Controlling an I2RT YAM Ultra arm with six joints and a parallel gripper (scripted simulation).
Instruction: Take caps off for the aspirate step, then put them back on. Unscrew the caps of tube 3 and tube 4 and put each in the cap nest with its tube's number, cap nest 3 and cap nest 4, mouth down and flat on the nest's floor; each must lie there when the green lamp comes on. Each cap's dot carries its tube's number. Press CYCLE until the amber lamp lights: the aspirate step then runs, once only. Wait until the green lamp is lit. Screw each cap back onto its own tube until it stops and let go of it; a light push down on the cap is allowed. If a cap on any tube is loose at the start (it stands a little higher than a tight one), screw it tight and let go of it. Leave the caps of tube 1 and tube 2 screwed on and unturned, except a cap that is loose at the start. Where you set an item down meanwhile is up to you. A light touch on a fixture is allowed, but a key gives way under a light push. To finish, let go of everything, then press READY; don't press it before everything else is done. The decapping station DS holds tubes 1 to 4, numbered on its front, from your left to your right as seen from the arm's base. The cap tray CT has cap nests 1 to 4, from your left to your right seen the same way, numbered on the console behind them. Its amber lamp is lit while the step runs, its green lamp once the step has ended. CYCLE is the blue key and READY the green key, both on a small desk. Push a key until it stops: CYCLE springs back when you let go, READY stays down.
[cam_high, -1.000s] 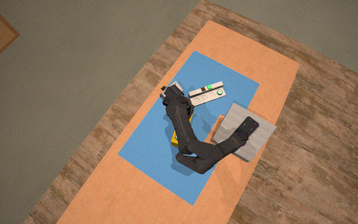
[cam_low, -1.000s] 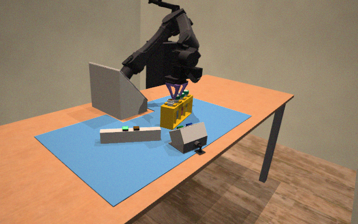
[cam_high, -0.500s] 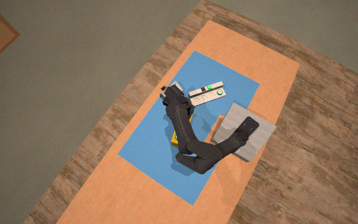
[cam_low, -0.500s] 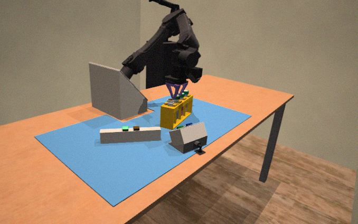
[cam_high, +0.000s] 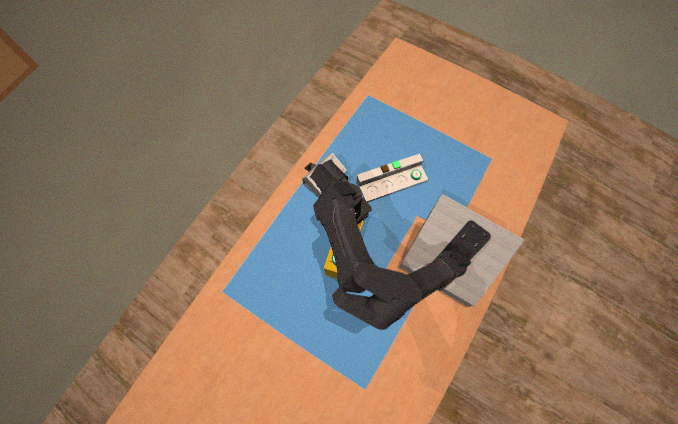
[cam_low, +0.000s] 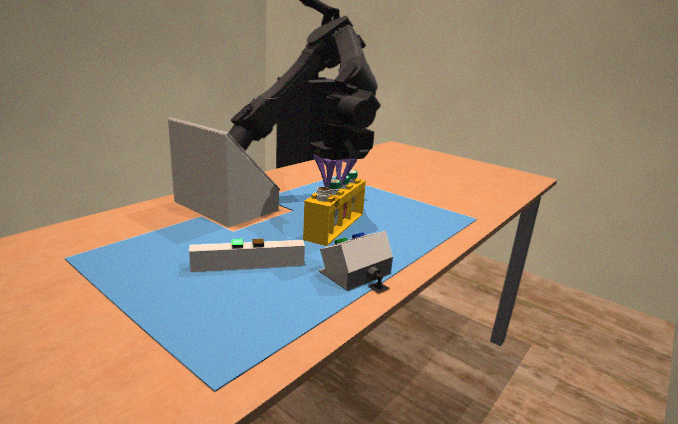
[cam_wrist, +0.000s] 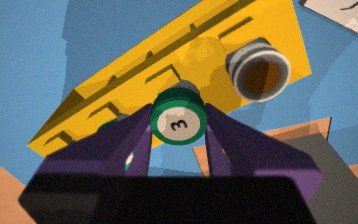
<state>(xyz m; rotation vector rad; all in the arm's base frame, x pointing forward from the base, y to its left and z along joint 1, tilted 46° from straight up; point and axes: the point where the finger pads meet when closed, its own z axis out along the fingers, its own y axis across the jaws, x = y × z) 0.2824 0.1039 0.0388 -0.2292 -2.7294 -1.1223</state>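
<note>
Now: the cap 3 right at my hand. Round my hand: green key: 150 mm ahead, 130 mm to the right, 50 mm below; then blue key: 160 mm ahead, 80 mm to the right, 50 mm below; then cap 2: 50 mm to the left, 20 mm behind.
</note>
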